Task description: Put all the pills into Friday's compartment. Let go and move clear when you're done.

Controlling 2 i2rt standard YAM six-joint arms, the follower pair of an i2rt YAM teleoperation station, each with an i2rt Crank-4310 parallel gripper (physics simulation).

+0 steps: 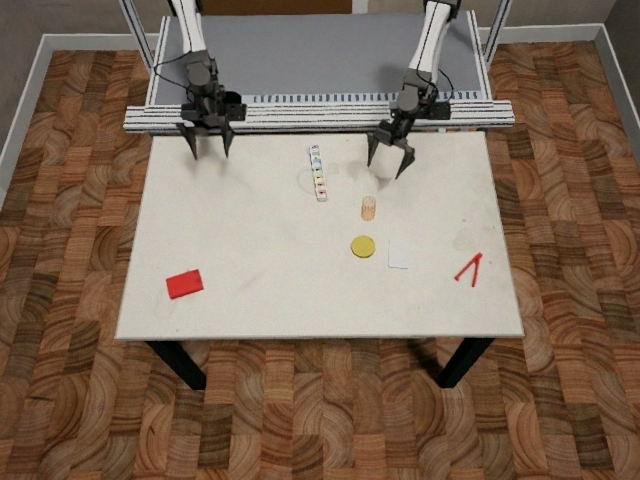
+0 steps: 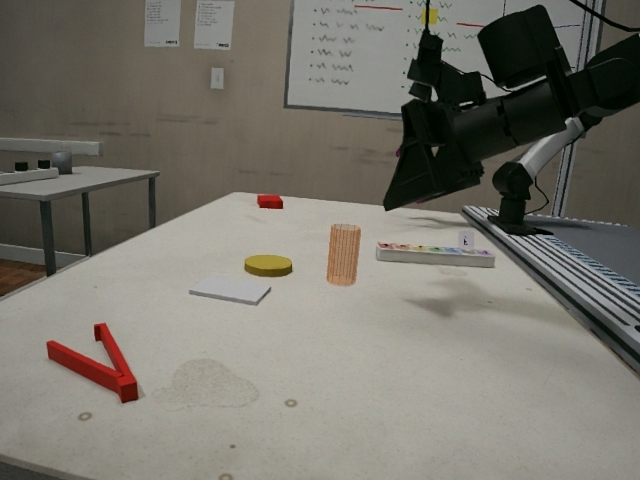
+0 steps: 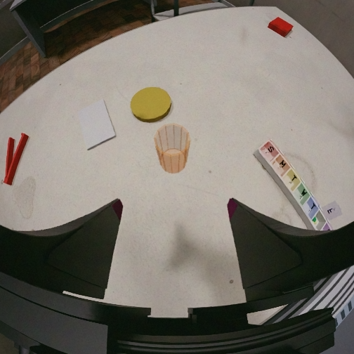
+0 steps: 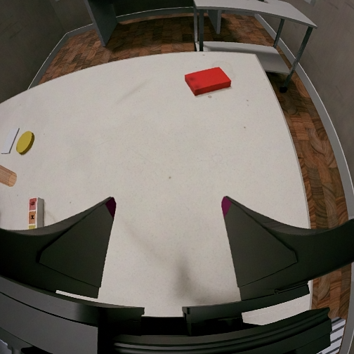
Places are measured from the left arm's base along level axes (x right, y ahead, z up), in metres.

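Pixels of known places: left gripper, fingertip midpoint: (image 1: 381,173) (image 2: 400,203); right gripper, fingertip midpoint: (image 1: 211,159) (image 2: 397,153); left arm's base, origin of the base link: (image 1: 419,112); right arm's base, origin of the base link: (image 1: 217,113) (image 2: 509,226).
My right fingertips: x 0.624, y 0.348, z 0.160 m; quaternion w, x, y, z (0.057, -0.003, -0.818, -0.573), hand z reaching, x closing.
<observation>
For each thing: its middle in the pictures, then the offset to it from my right fingertips.
- white weekly pill organizer, body centre: (image 2: 436,246) (image 1: 316,169) dx -0.291, dy -0.083, dz -0.142 m
- Friday's lid, body centre: (image 2: 466,240) dx -0.264, dy -0.138, dz -0.131 m
- clear orange bottle, body centre: (image 2: 343,254) (image 1: 368,208) dx -0.457, dy +0.063, dz -0.129 m
- yellow disc, body centre: (image 2: 268,265) (image 1: 363,246) dx -0.446, dy +0.174, dz -0.163 m
- white card, body centre: (image 2: 231,289) (image 1: 398,254) dx -0.549, dy +0.192, dz -0.166 m
- red V-shaped tool, body centre: (image 2: 87,363) (image 1: 474,271) dx -0.762, dy +0.238, dz -0.161 m
- red block, body centre: (image 2: 269,201) (image 1: 184,284) dx +0.055, dy +0.322, dz -0.159 m
The white weekly pill organizer (image 1: 318,181) (image 2: 434,256) (image 3: 298,194) (image 4: 33,212) lies flat with coloured compartments. Friday's lid (image 2: 466,241) (image 3: 331,210) stands open; a small green patch shows in its compartment (image 3: 318,220), too small to identify surely as pills. A clear orange bottle (image 1: 368,208) (image 2: 343,255) (image 3: 172,150) (image 4: 7,176) stands upright and open, with no pills visible inside. My left gripper (image 1: 383,172) (image 3: 174,201) is open and empty above the table, between organizer and bottle and apart from both. My right gripper (image 1: 210,156) (image 4: 168,199) is open and empty, far from the organizer.
A yellow disc (image 1: 362,246) (image 2: 268,265) (image 3: 151,103) and a white card (image 1: 398,254) (image 2: 231,289) (image 3: 97,124) lie near the bottle. A red V-shaped tool (image 1: 467,267) (image 2: 85,365) and a red block (image 1: 185,284) (image 2: 270,202) (image 4: 207,80) lie farther off.
</observation>
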